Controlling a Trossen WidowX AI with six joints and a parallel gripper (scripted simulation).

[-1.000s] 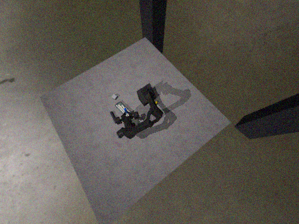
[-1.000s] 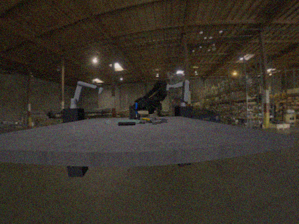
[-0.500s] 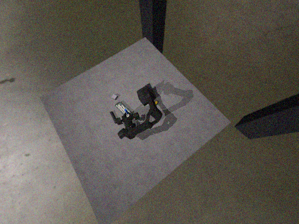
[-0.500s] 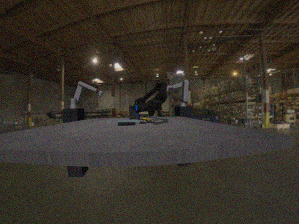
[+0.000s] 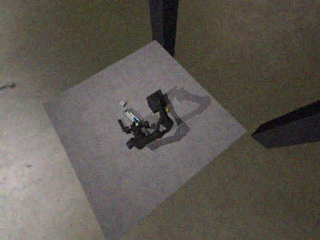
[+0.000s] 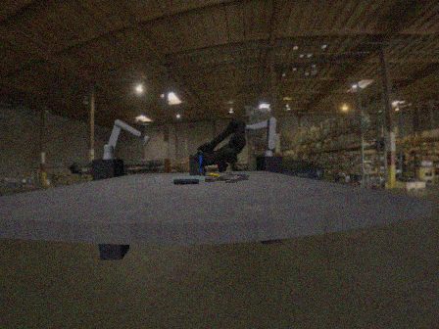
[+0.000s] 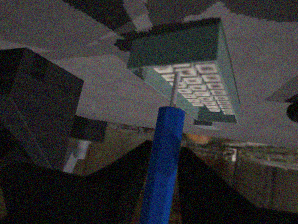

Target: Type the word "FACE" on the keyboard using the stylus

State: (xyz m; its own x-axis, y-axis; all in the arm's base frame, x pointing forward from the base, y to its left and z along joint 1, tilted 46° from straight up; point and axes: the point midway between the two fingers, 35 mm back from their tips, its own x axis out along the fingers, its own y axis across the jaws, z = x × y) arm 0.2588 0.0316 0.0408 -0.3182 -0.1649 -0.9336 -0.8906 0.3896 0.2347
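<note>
My gripper tip is now 12 cm short of the dark flat object, 8 cm to the left of it and 7 cm above it. Round my gripper tip: light block (24 cm to the right, 6 cm below, 2 cm behind); blue stylus (1 cm below).
</note>
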